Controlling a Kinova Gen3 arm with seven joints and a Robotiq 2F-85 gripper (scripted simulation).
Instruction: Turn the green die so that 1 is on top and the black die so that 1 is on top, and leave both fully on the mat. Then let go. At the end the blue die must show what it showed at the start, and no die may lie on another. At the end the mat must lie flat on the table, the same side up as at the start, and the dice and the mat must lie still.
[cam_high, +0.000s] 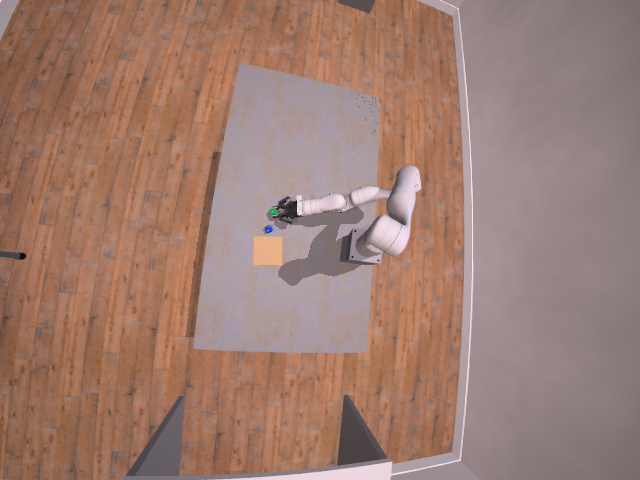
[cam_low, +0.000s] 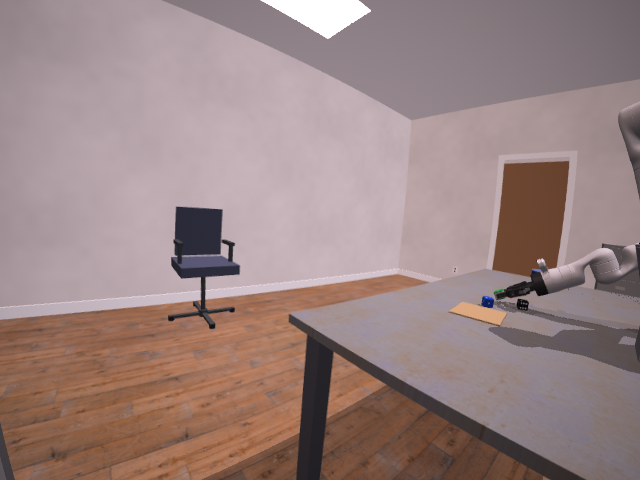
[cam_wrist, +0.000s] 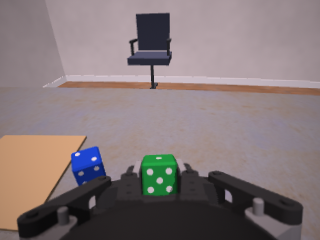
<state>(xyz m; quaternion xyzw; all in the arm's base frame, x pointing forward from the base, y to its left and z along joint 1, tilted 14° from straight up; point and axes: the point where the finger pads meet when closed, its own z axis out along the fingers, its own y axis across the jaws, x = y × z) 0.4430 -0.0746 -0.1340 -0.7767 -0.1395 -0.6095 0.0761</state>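
Right now the black die is 7 cm behind my hand, 2 cm to the right of it and 2 cm below it. Also, from my hand: blue die (8 cm to the left, 2 cm below, 1 cm ahead); then tan mat (19 cm to the left, 3 cm below, 2 cm behind); then green die (right at my hand).
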